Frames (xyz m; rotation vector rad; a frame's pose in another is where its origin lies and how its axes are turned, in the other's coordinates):
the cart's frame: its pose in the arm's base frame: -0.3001 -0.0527 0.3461 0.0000 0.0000 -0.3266
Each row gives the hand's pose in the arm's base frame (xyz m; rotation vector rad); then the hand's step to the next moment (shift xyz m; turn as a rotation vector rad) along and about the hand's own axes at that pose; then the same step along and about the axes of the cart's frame.
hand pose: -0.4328 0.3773 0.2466 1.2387 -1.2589 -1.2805
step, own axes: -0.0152 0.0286 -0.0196 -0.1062 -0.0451 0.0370
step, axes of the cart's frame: 0.0145 0.0180 0.0299 -0.0623 0.0956 -0.0407
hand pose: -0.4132 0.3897 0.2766 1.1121 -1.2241 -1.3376
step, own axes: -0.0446 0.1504 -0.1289 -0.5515 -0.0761 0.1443
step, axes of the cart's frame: 0.1276 0.0717 0.1407 -0.2646 0.5074 -0.0573
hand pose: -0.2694 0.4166 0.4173 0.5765 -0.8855 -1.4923
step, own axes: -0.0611 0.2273 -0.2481 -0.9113 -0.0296 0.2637
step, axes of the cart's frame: 0.3152 0.1294 0.0290 -0.4046 0.8586 -0.0030
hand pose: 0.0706 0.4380 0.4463 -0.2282 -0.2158 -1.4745
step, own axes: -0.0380 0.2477 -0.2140 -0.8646 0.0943 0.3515
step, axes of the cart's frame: 0.2327 0.0750 -0.2209 -0.2811 0.8902 0.0919
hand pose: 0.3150 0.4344 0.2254 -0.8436 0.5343 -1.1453
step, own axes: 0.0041 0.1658 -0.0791 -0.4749 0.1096 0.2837
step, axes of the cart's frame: 0.0344 0.0118 -0.1801 -0.0711 0.5565 0.0574
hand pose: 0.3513 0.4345 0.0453 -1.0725 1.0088 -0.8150
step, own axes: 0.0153 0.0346 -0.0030 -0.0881 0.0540 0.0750
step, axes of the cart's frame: 0.0057 -0.0032 -0.0374 0.0032 0.1263 -0.0182
